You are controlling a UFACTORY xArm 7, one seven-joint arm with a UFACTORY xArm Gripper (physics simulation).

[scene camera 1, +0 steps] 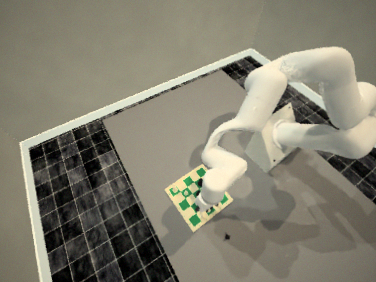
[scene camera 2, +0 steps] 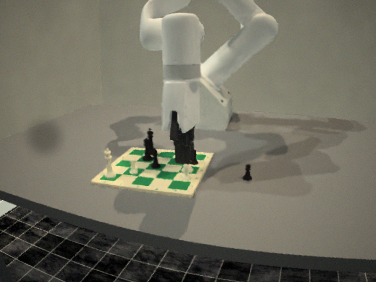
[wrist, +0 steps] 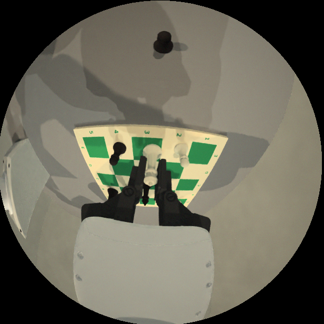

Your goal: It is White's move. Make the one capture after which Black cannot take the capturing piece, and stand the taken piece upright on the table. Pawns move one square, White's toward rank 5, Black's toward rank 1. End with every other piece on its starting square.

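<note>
My gripper is shut on a white piece, upright over the rank 3 side of the board. Whether its base touches the board is unclear. A black piece stands near the rank 4 label. A white pawn stands near the rank 2 label. A black pawn stands upright on the table. The white king, another white pawn and a black piece stand on the board.
Tall black pieces stand close together on the board's far side. In the wrist view, a black piece shows between the fingers and another is partly hidden by the left finger. The robot base stands beyond the board.
</note>
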